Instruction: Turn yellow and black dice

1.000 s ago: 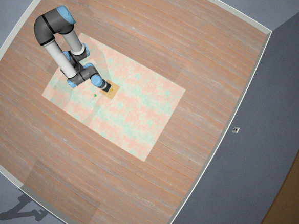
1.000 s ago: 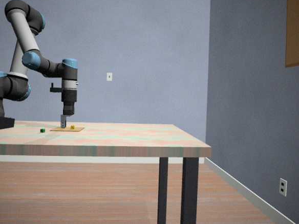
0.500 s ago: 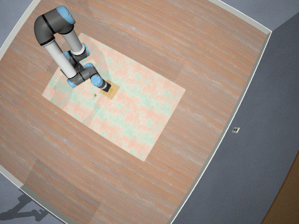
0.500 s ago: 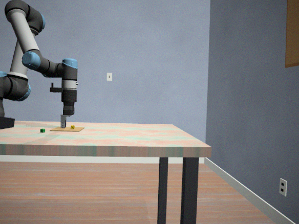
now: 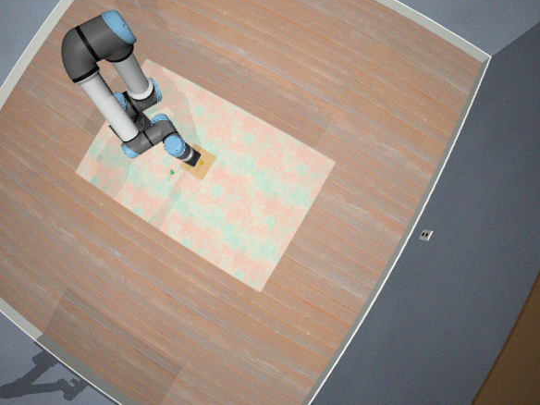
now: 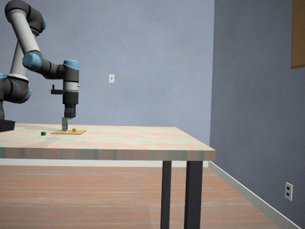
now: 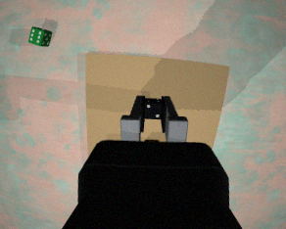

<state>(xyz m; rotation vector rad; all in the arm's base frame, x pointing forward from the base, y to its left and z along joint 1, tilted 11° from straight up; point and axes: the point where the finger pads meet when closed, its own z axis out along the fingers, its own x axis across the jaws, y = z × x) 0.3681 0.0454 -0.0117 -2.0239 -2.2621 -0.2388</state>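
My hand is 10 mm above the black die. The rest, counted from my hand: yellow die: 50 mm ahead, 10 mm to the left, 20 mm below; tan mat: 20 mm ahead, 30 mm below; green die: 60 mm behind, 120 mm to the right, 20 mm below.
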